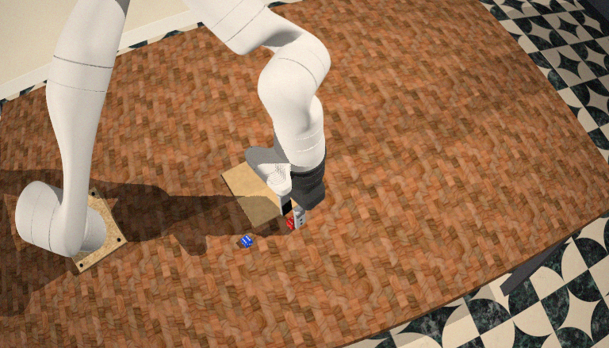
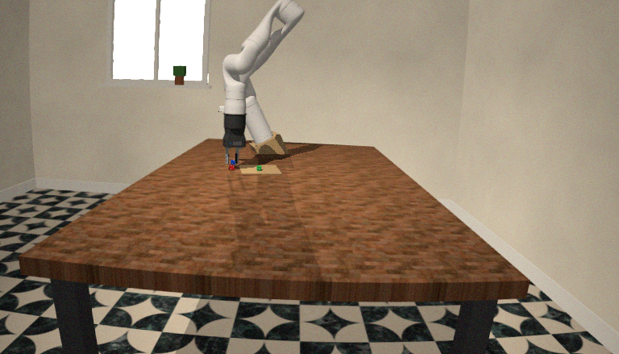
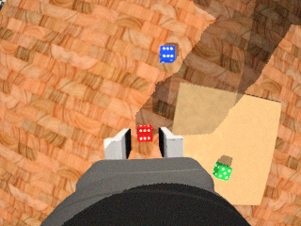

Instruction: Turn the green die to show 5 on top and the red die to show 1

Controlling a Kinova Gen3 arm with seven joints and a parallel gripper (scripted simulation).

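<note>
Now: hand 30 mm above the red die. Round my hand: tan mat 100 mm to the left, 40 mm below; green die 20 mm ahead, 100 mm to the left, 30 mm below; blue die 90 mm behind, 10 mm to the left, 30 mm below.
</note>
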